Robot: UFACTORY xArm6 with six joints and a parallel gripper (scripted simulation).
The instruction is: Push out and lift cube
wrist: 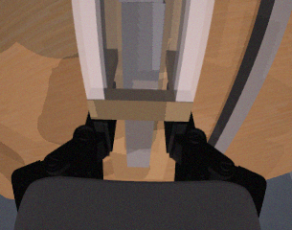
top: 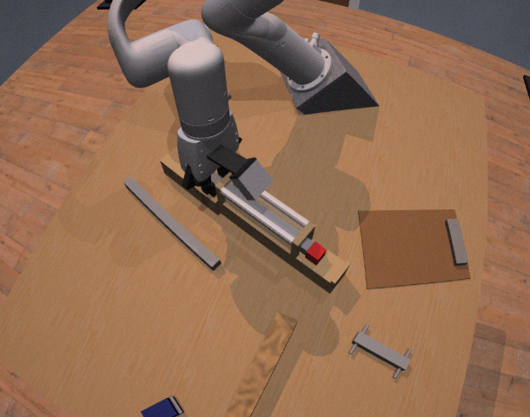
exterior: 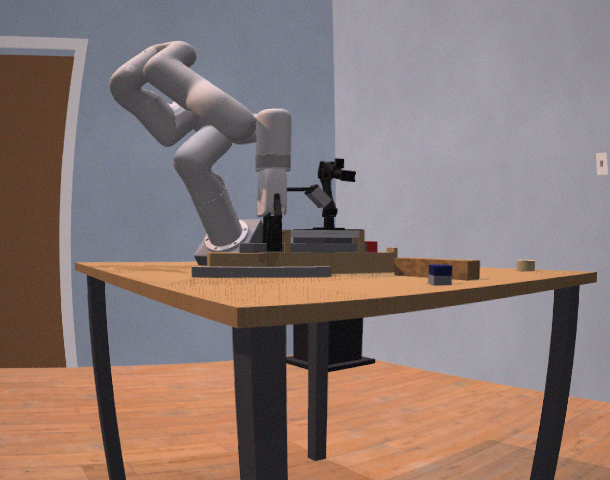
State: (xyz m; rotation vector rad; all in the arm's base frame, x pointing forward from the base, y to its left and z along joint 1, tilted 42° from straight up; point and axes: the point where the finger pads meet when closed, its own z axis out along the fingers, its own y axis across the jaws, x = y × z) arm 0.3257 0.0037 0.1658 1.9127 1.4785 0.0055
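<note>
Right now the red cube is 80 mm ahead of my hand, 200 mm to the left of it and 10 mm below it. Round my hand: wooden ledge (40 mm ahead, 100 mm to the left, 10 mm below); long grey bar (80 mm ahead, 80 mm to the right, 60 mm below); rough textured strip (310 mm ahead, 180 mm to the left, 50 mm below).
</note>
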